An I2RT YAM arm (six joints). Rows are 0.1 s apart.
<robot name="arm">
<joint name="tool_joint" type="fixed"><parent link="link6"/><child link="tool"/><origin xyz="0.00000 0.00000 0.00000" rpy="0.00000 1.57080 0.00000"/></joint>
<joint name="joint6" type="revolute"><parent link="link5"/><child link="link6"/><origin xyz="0.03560 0.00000 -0.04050"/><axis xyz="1 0 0"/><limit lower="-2.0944" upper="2.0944"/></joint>
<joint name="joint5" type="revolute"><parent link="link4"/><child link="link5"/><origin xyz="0.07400 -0.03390 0.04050"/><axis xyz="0 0 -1"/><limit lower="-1.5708" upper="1.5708"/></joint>
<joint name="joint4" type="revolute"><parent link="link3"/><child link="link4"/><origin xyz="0.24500 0.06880 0.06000"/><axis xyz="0 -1 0"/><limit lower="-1.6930" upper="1.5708"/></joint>
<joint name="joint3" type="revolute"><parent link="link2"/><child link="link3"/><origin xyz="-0.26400 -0.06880 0.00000"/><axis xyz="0 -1 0"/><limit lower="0.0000" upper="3.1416"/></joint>
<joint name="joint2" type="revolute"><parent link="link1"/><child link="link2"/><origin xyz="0.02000 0.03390 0.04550"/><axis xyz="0 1 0"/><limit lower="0.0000" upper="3.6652"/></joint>
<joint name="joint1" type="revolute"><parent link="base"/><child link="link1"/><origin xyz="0.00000 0.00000 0.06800"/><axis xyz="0 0 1"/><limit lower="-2.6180" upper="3.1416"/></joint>
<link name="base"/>
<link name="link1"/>
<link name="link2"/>
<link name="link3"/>
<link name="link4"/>
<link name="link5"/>
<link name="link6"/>
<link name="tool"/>
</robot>
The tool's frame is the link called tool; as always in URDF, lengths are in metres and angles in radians.
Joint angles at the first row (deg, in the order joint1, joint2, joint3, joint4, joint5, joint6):
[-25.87 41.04 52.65 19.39 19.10 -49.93]
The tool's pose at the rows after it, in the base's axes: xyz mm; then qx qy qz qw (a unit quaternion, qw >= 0):
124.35 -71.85 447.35 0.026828 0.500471 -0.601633 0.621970
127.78 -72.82 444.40 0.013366 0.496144 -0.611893 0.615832
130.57 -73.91 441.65 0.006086 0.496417 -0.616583 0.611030
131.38 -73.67 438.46 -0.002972 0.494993 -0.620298 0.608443
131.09 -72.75 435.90 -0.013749 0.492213 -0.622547 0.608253
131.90 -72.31 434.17 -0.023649 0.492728 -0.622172 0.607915
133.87 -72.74 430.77 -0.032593 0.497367 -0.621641 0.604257
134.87 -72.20 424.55 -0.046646 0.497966 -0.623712 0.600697
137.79 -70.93 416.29 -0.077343 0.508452 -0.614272 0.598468
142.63 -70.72 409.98 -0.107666 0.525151 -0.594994 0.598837
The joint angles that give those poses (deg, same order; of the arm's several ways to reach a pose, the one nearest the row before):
[-25.47 41.21 51.63 21.26 18.66 -52.15]
[-25.40 41.70 50.74 23.19 17.95 -54.27]
[-25.39 42.09 50.15 24.08 17.63 -55.33]
[-25.31 41.93 49.30 24.86 17.02 -56.35]
[-25.27 41.53 48.52 25.42 16.03 -57.21]
[-25.19 41.44 48.17 25.39 15.15 -57.73]
[-25.15 41.51 47.66 25.16 14.56 -58.26]
[-25.04 41.07 46.23 25.77 13.55 -59.42]
[-24.76 40.61 45.03 24.24 10.87 -60.28]
[-24.64 40.82 44.84 21.40 7.77 -60.08]

